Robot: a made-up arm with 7 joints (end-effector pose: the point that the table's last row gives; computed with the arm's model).
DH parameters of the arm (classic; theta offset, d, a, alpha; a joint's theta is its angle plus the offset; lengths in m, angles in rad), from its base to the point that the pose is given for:
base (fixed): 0 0.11 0 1.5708
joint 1: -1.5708 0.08 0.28 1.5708
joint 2: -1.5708 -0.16 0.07 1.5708
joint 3: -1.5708 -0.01 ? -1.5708
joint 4: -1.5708 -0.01 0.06 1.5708
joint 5: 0 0 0.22 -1.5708
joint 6: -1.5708 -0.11 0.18 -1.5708
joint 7: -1.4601 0 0.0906 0
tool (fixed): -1.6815 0.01 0 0
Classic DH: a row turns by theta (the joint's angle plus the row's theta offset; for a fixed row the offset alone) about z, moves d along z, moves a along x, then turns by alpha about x.
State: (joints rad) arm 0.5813 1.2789 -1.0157 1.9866 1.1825 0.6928 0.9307
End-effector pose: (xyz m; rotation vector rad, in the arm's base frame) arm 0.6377 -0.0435 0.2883 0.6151 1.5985 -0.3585
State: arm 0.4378 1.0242 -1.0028 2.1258 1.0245 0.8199 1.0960
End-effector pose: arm 0.6718 -0.1812 0.2045 1.1238 1.7521 -0.0327
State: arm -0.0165 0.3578 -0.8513 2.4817 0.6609 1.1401 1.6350
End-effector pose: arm 0.5701 -0.3307 -0.4567 -2.3808 -1.5689 0.0097
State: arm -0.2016 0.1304 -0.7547 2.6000 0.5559 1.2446 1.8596
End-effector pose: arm 0.3679 -0.2422 -0.6746 -2.1352 -1.0429 0.3611
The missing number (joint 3, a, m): 0.04
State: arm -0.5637 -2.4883 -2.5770 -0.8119 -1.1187 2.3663 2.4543
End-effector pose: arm -0.2362 -0.4650 0.0497 1.8539 -1.9311 -1.4685
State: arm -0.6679 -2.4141 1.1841 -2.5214 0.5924 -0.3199 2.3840
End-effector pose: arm 0.2354 0.1022 0.0057 -0.4569 -0.4017 -1.1893
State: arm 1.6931 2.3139 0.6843 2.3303 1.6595 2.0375 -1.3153
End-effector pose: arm 0.4482 -0.4100 0.2035 0.7299 -1.7526 -0.5260
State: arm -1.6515 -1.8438 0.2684 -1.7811 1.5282 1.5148 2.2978
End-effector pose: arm 0.1753 -0.1344 0.2566 1.3452 0.2460 -0.7392
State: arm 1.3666 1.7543 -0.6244 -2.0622 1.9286 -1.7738 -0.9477
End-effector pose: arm 0.4763 -0.1420 0.2173 1.2238 -0.3065 -0.5152
